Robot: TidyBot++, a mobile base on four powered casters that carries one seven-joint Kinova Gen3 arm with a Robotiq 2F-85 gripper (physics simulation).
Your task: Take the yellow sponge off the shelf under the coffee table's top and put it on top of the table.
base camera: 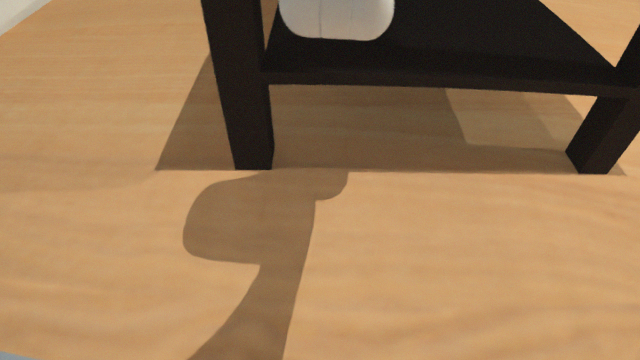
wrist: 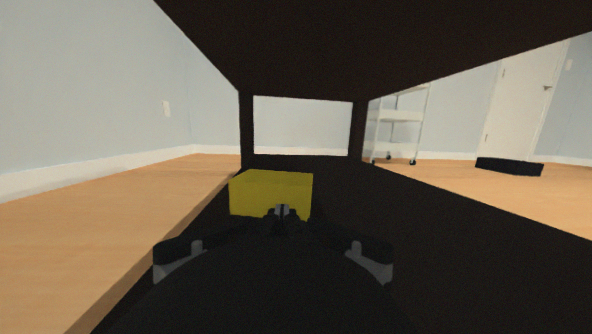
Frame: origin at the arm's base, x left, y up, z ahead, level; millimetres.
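Where they show: gripper, between the fingertips: [wrist: 282,212].
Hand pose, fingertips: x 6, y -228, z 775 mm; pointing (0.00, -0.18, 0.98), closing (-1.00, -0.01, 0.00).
After its pixels a point has its place.
The yellow sponge [wrist: 270,195] {y -216, x 20, z 795 mm} sits on the dark lower shelf [wrist: 450,260] {y -247, x -143, z 726 mm} [base camera: 450,55] {y -247, x -132, z 513 mm} of the coffee table, near the shelf's left edge in the wrist view. My gripper [wrist: 282,212] {y -228, x 6, z 775 mm} is shut with its fingertips together and nothing between them. The tips show in front of the sponge's near face, overlapping its lower right part; whether they touch it cannot be told. The underside of the table top [wrist: 310,45] {y 3, x -33, z 922 mm} spans above. In the base camera view the sponge does not show, and a white rounded part of the arm [base camera: 340,17] {y -170, x 1, z 416 mm} reaches in over the shelf.
Table legs [base camera: 245,100] {y -283, x 106, z 447 mm} [base camera: 600,135] {y -328, x -363, z 489 mm} stand at the near left and near right in the base camera view. Far legs [wrist: 246,130] {y -143, x 170, z 1295 mm} [wrist: 357,130] {y -124, x -314, z 1330 mm} rise beyond the sponge. A white cart [wrist: 397,116] {y 18, x -903, z 1919 mm} stands behind to the right, near a white door [wrist: 520,105] {y 301, x -2861, z 2457 mm}. A wall runs along the left.
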